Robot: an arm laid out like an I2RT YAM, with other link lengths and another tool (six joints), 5 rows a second.
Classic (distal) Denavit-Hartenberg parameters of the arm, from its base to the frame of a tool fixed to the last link. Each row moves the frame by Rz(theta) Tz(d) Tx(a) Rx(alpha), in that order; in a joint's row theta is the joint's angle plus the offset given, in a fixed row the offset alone. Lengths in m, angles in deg.
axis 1: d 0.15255; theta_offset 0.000; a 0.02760; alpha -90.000
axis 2: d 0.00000; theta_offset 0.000; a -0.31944; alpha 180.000
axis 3: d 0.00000; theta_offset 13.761; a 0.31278; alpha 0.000
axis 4: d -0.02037; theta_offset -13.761; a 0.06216; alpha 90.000
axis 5: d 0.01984; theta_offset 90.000; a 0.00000; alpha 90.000
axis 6: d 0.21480; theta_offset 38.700; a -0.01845; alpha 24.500
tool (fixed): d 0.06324; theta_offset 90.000; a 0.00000; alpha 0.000
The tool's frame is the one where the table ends.
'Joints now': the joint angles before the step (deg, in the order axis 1, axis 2, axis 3, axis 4, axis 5, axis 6). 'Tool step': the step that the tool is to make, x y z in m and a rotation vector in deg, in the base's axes. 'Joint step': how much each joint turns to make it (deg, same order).
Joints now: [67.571, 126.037, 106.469, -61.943, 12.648, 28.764]
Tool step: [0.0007, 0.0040, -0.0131, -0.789, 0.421, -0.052]
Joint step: [0.059, 2.158, 1.253, -0.012, -0.072, 0.126]
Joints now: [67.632, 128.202, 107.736, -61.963, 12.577, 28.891]
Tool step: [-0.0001, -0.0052, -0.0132, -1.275, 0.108, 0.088]
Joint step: [-0.027, 0.730, -1.152, 0.699, 0.369, -0.165]
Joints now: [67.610, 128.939, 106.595, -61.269, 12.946, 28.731]
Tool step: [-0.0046, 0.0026, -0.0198, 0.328, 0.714, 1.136]
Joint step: [0.064, 0.430, -2.777, 3.455, -0.902, -0.999]
